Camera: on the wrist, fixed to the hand. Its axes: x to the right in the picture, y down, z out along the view.
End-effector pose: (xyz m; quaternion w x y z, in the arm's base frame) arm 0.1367 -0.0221 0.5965 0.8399 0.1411 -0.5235 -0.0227
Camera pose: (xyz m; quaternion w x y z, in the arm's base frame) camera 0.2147 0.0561 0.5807 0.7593 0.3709 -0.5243 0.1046
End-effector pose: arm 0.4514 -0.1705 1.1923 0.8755 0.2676 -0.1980 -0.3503
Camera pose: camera 0.5369 -0.1069 1.1594 0.7607 0.4909 -0.2987 -0.3019
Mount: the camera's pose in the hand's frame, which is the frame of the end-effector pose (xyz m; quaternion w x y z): 0.0068 0.0623 -0.0923 0.9622 0.2710 -0.0197 -0.0151
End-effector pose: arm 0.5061 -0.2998 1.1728 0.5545 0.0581 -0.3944 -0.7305
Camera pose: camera 0.5993 -0.3575 1.1521 0.4990 0.1977 -0.5875 -0.6055
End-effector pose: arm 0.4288 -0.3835 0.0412 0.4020 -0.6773 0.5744 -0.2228
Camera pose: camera 0.3226 -0.4177 0.0435 0.5784 -0.5559 0.4742 -0.3628
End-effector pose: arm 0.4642 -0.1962 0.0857 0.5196 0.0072 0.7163 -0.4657
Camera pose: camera 0.4238 -0.1019 0.0419 0.5051 0.1278 0.5529 -0.6502
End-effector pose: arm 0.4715 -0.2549 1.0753 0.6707 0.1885 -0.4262 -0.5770
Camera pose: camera 0.5824 -0.2669 1.0719 0.5772 0.3582 -0.5769 -0.4536
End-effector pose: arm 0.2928 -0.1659 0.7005 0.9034 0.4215 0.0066 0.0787
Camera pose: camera 0.2838 -0.0553 0.6889 0.7564 0.6519 0.0162 0.0520
